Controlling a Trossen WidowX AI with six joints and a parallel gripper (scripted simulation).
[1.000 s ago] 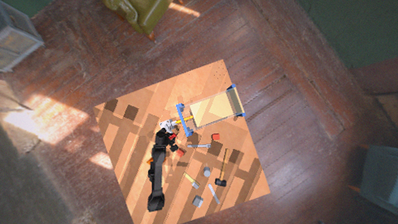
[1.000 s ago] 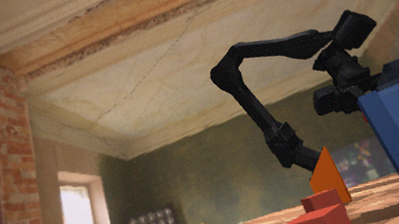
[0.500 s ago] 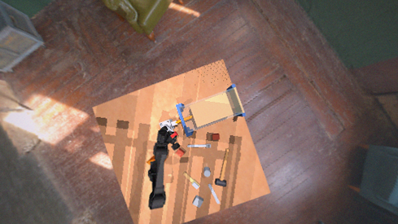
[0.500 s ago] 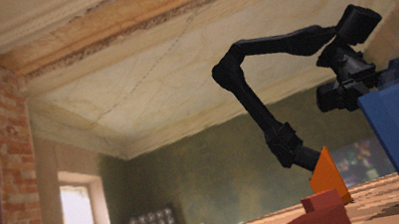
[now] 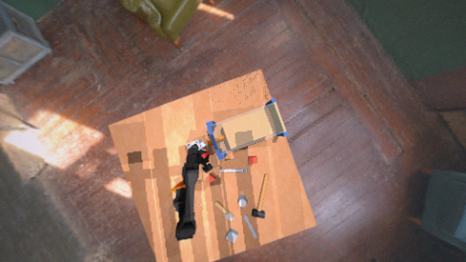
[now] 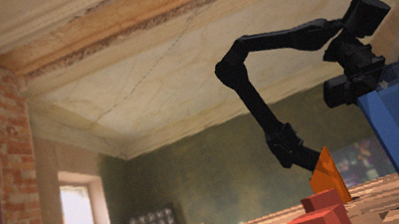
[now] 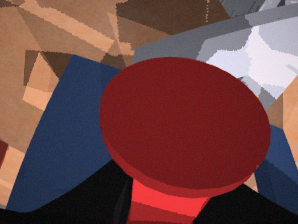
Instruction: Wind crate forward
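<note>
The winch handle lies 5 cm behind my gripper tip, 2 cm to the left of it and 3 cm below it. From my gripper tip the other things lie so: grey hand winch: 11 cm behind, 5 cm to the left, 10 cm below; then red knob: 2 cm behind, 1 cm to the right; then clear-panelled guard cubby: 31 cm ahead, 8 cm to the left, 2 cm below.
</note>
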